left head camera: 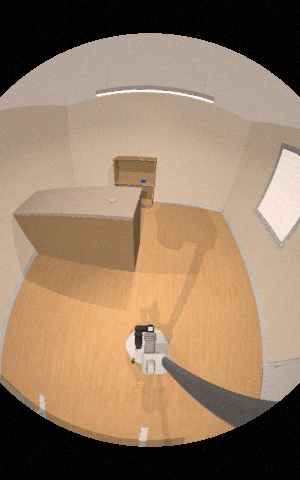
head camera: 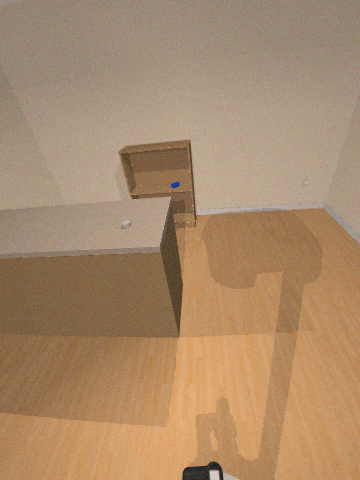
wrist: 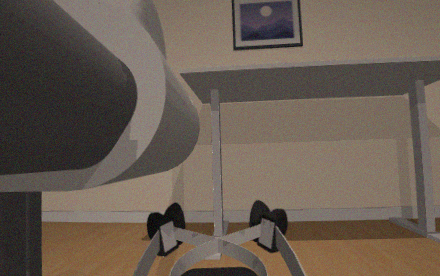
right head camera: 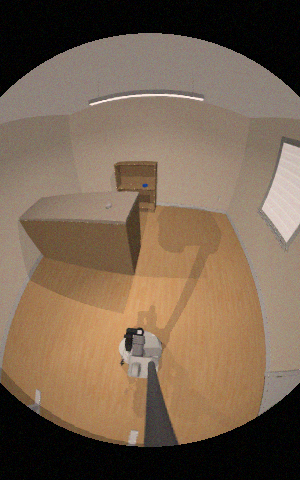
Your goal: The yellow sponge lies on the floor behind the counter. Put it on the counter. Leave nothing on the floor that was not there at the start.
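Frame: origin at the robot's base, x ahead, y left, z up, level; centimetres.
Seen in the pictures: gripper, fingertip midpoint: (left head camera: 138, 364) (wrist: 217, 218) (right head camera: 127, 366).
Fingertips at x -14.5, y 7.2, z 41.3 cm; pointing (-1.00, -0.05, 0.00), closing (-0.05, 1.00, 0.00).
Observation:
A point is followed by its place in that frame.
The counter (head camera: 90, 295) {x 96.4, y 71.8, z 49.8 cm} (left head camera: 85, 242) {x 96.6, y 74.2, z 47.5 cm} (right head camera: 85, 245) {x 96.5, y 72.7, z 49.2 cm} stands to the left ahead, a brown block with a grey top. A small white object (head camera: 126, 224) {x 114.7, y 40.5, z 90.5 cm} (left head camera: 112, 201) {x 114.5, y 40.7, z 89.6 cm} (right head camera: 108, 205) {x 115.0, y 40.1, z 90.5 cm} sits on its top near the right end. The yellow sponge does not show in these views; the floor behind the counter is hidden by it. My gripper (wrist: 217, 218) {x -14.5, y 7.2, z 41.3 cm} is open, its two dark fingertips apart with nothing between them, low above the floor and away from the counter.
A brown shelf unit (head camera: 193, 185) (left head camera: 155, 182) (right head camera: 156, 185) with a blue object (head camera: 175, 185) {x 258.8, y 19.5, z 55.1 cm} (left head camera: 143, 181) {x 258.8, y 18.5, z 54.2 cm} (right head camera: 145, 185) {x 259.7, y 17.7, z 54.3 cm} stands beyond the counter by the far wall. A grey table (wrist: 310, 85) {x -149.8, y 60.3, z 89.8 cm} with metal legs stands ahead of the wrist camera, below a framed picture (wrist: 267, 22) {x -191.1, y 42.8, z 153.6 cm}.

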